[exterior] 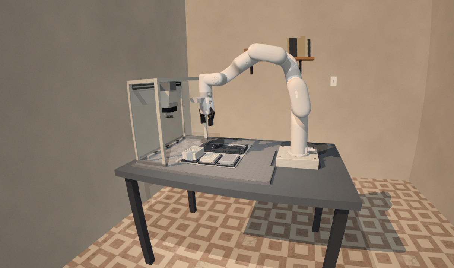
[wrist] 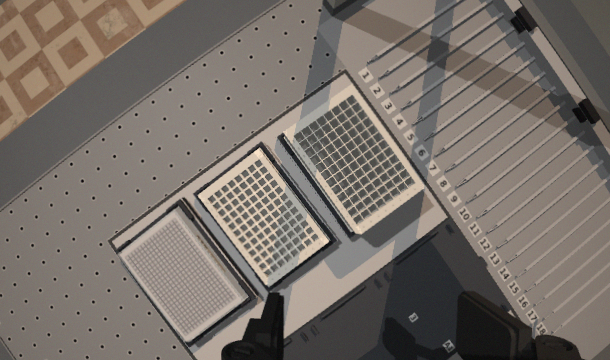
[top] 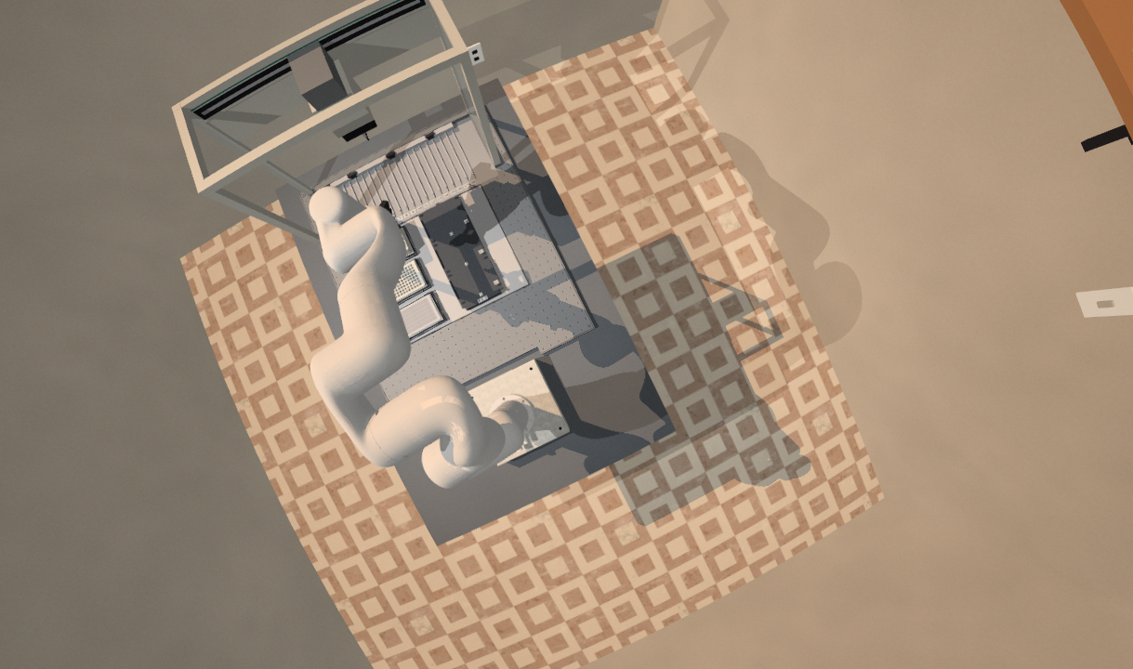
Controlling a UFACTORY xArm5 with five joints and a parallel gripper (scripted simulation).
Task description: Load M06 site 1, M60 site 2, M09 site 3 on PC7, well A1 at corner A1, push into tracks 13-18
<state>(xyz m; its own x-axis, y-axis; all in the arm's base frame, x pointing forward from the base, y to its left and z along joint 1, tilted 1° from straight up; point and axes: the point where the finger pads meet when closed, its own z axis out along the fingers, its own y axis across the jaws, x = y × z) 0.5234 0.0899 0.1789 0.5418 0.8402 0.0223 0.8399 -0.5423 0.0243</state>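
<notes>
Right now the deep-well block M09 is 60 mm ahead of my hand, 70 mm to the left of it and 170 mm below it. Round my hand: plate carrier PC7 (20 mm behind, 130 mm to the right, 190 mm below); then white plate (50 mm behind, 60 mm to the left, 190 mm below); then plate nest S3 (60 mm ahead, 70 mm to the left, 200 mm below).
</notes>
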